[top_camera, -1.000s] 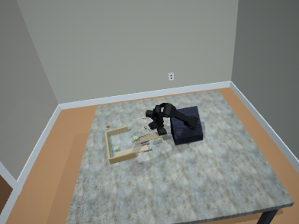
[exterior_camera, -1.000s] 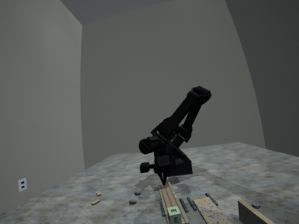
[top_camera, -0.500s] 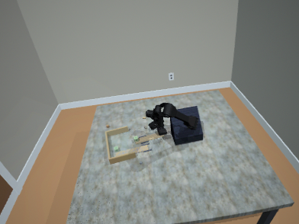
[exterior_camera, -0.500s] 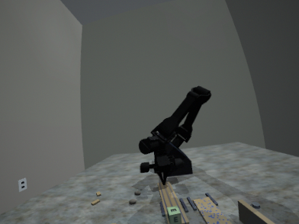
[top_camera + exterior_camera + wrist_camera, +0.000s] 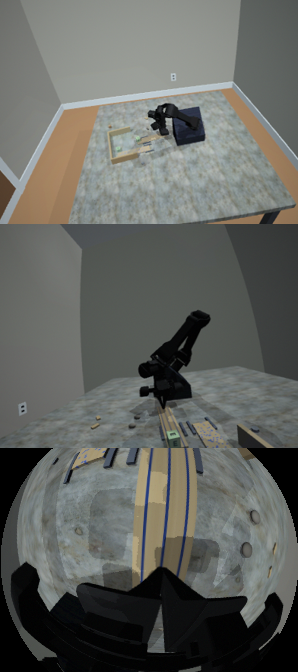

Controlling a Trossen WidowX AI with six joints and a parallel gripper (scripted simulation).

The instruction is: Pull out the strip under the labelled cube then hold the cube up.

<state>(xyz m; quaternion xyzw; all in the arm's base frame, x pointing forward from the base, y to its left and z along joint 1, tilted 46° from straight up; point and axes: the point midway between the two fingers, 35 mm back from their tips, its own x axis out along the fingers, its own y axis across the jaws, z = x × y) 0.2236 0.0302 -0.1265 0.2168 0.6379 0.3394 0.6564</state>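
The striped strip lies 9 cm ahead of my gripper tip and 2 cm to the left of it.
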